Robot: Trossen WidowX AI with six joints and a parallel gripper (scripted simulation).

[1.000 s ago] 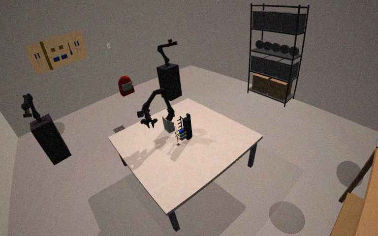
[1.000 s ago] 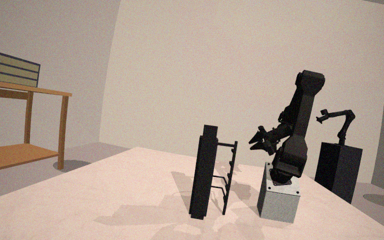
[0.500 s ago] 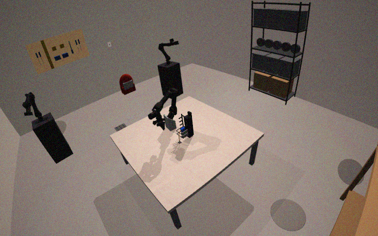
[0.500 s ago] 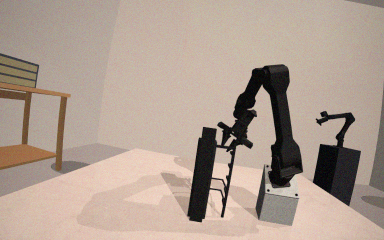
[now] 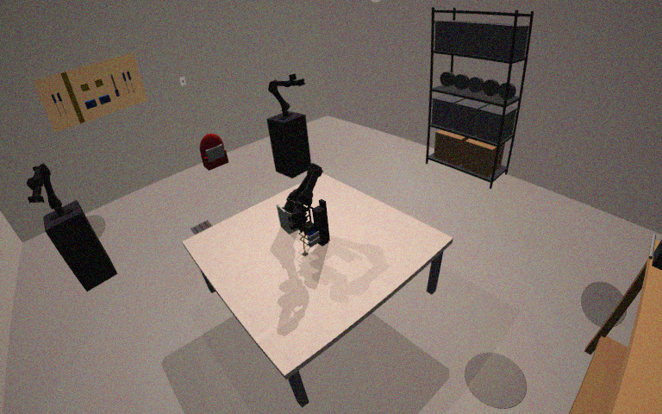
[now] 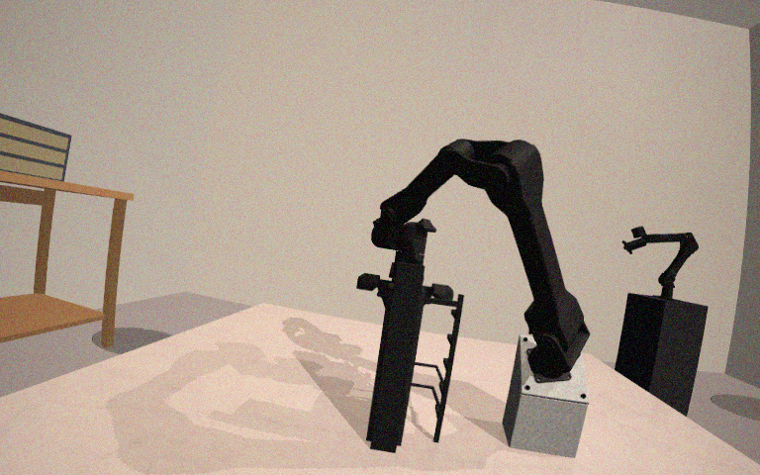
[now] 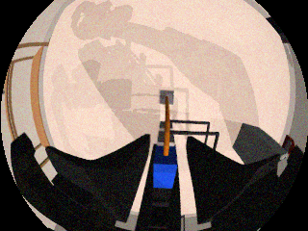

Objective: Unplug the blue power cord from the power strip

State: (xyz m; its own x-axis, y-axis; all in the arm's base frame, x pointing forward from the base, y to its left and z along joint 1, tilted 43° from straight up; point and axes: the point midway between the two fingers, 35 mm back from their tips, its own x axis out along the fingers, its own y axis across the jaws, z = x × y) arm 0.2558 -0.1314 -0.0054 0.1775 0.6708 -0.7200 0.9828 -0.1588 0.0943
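Right now my gripper tip is 70 mm to the right of the blue plug. From my gripper tip the other things lie so: thin black rack 80 mm behind, 130 mm to the left, 20 mm below.
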